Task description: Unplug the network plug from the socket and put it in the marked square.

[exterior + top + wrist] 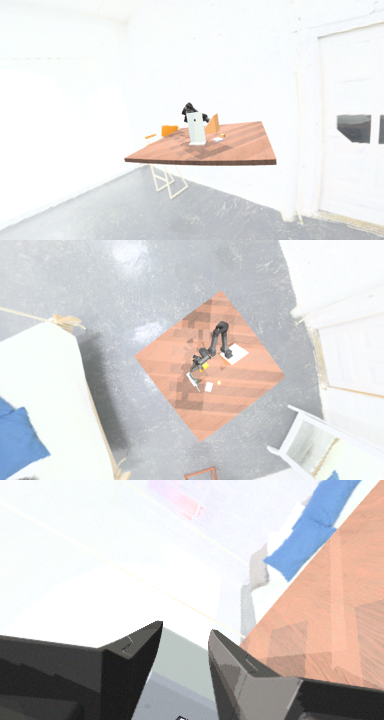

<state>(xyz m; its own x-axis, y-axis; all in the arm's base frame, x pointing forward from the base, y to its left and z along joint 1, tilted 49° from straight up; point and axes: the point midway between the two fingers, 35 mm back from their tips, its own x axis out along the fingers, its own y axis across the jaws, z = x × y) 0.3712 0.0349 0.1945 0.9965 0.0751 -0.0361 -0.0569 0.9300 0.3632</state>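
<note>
Right now the plug is 110 mm to the left of my gripper tip, 60 mm below it and 20 mm ahead of it. From my gripper tip the other things lie so: upright grey panel: 160 mm below, 110 mm to the left, 40 mm ahead; then yellow marked square: 300 mm below, 130 mm behind, 40 mm to the left.
</note>
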